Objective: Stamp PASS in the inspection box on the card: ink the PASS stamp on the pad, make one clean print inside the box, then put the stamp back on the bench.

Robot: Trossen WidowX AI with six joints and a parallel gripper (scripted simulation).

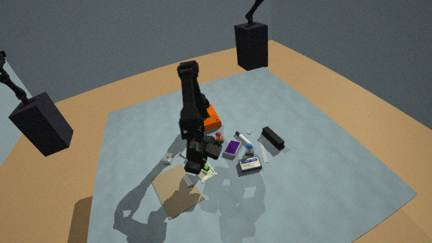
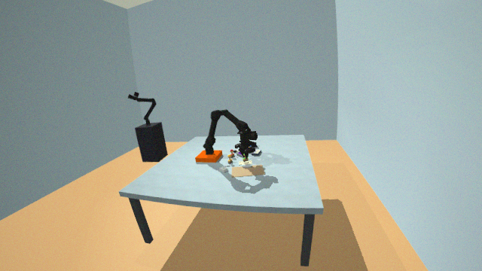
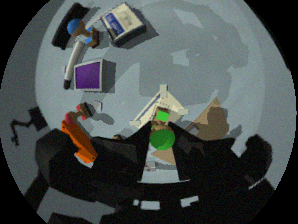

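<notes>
Right now my gripper tip is 4 cm above the white card and 1 cm to the left of it. From my gripper tip the other things lie so: screw (14 cm behind, 7 cm to the right, 3 cm below); then yellow stamp (13 cm behind, 2 cm below, 1 cm to the left); then green stamp (right at my gripper tip).
</notes>
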